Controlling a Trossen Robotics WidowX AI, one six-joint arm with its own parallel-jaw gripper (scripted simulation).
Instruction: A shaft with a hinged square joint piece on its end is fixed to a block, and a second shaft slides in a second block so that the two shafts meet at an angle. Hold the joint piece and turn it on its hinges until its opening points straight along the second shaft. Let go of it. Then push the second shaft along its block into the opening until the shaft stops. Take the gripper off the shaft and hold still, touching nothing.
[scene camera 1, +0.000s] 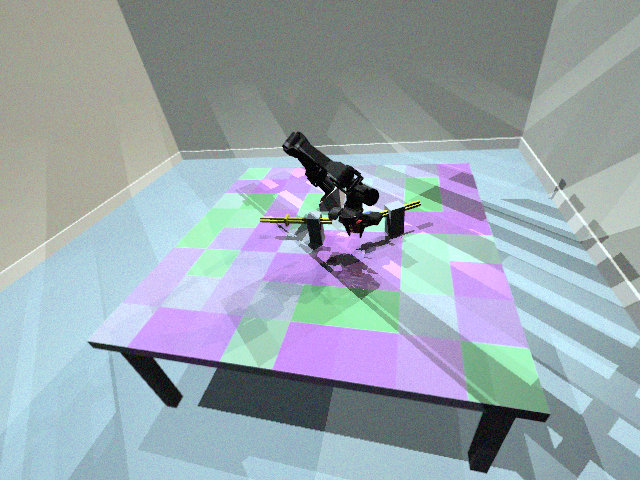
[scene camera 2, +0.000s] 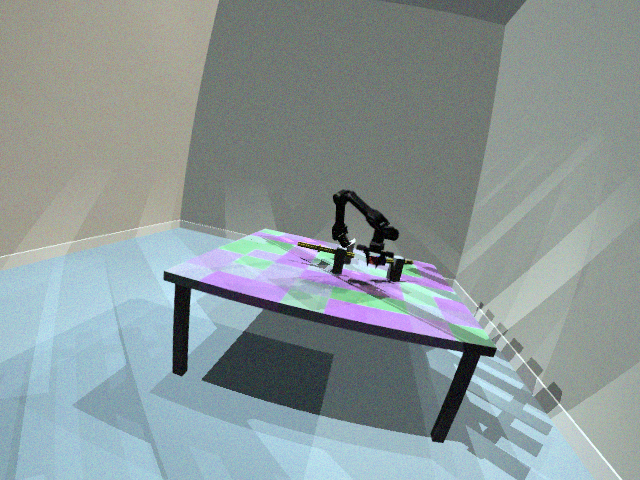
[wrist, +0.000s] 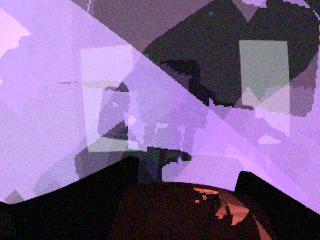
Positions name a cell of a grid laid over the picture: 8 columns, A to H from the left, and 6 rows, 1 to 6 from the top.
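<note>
My gripper (scene camera 1: E3) in sight. Gripper (wrist: E5) too.
</note>
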